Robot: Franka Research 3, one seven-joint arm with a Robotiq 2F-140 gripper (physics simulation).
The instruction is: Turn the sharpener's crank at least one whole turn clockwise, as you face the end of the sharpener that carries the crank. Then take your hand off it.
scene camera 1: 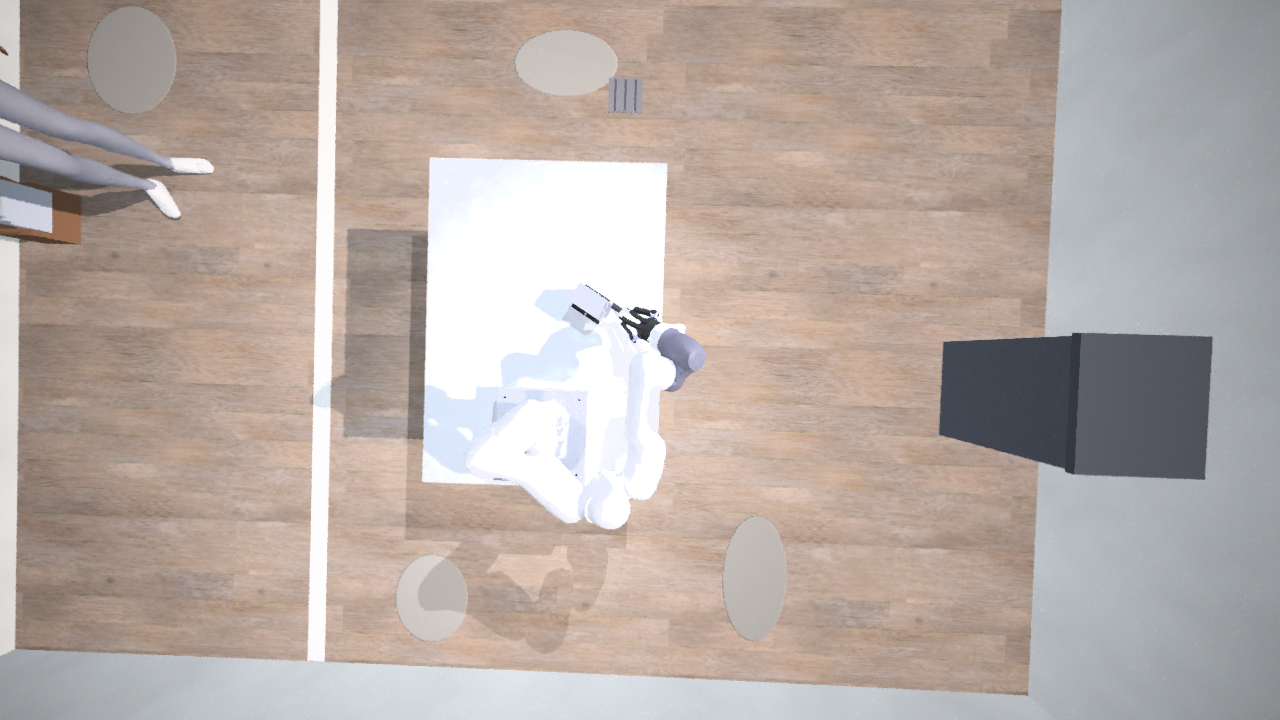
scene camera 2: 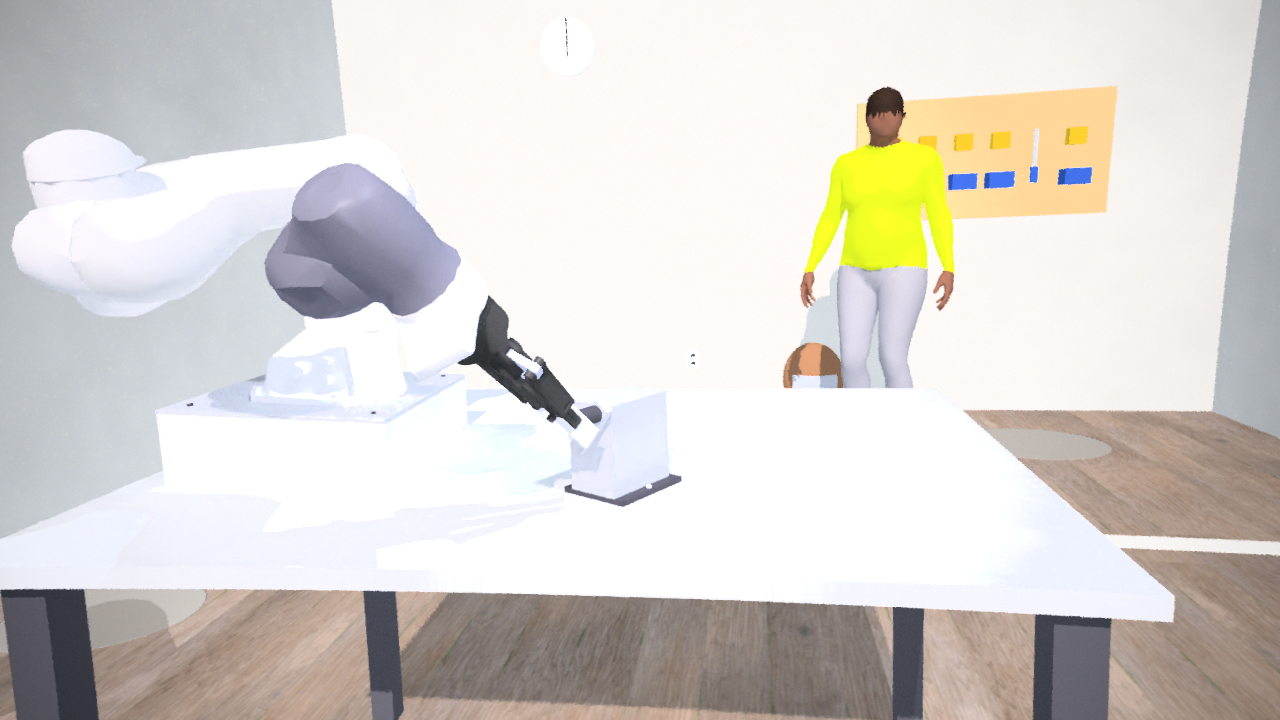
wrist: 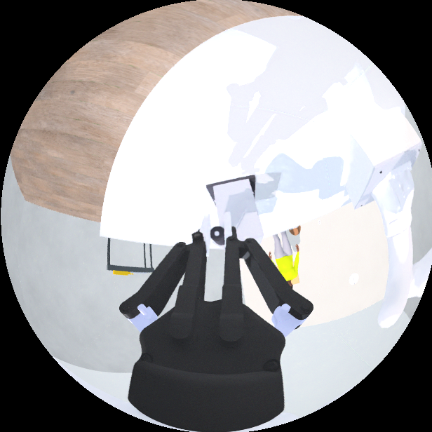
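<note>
The sharpener, a pale box (scene camera 1: 590, 300) (scene camera 2: 640, 438) (wrist: 231, 196), stands upright on a thin dark base (scene camera 2: 624, 497) on the white table (scene camera 1: 537, 214) (scene camera 2: 850, 501) (wrist: 160, 160). The crank's dark round knob (scene camera 2: 591, 413) (wrist: 217, 233) is at the sharpener's end nearest my gripper. My gripper (scene camera 2: 583, 426) (wrist: 217, 220) reaches down at a slant, shut on the knob, with one pale fingertip on each side of it in the wrist view. The fingertips and the body's glare largely hide the crank's arm, so its angle is hard to tell.
The robot's white mounting block (scene camera 2: 268, 456) stands on the table behind the gripper, and the arm's grey wrist (scene camera 1: 682, 351) (scene camera 2: 358, 241) is above the table's edge. A person in a yellow top (scene camera 2: 886, 210) (wrist: 286, 267) stands beyond the table. A dark tall block (scene camera 1: 1141, 407) stands farther off.
</note>
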